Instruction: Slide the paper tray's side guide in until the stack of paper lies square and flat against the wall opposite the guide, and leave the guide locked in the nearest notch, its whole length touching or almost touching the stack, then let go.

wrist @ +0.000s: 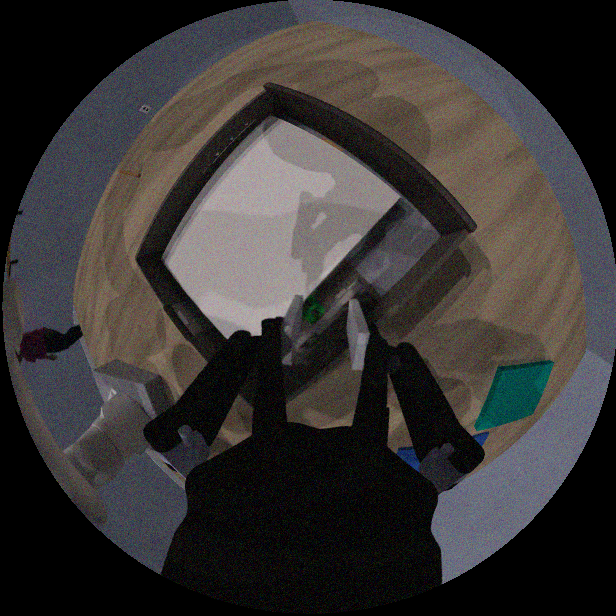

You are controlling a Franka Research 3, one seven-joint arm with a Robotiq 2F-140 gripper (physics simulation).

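Observation:
The dark paper tray (304, 229) lies on the wooden table, seen as a diamond in the wrist view. A white paper stack (270, 229) fills its left and middle part, close along the upper-left wall. The grey side guide (367, 258) runs along the stack's lower-right edge, with a strip of bare tray floor beyond it. A small green latch tab (313, 310) sits at the guide's near end. My gripper (321, 327) hovers just above that end, fingers apart, one on each side of the tab. It holds nothing.
A teal block (513, 395) lies on the table at the right, a blue object (413, 456) partly hidden behind my right finger. A white boxy object (123, 402) sits at the lower left. A dark red object (43, 343) lies off the table at far left.

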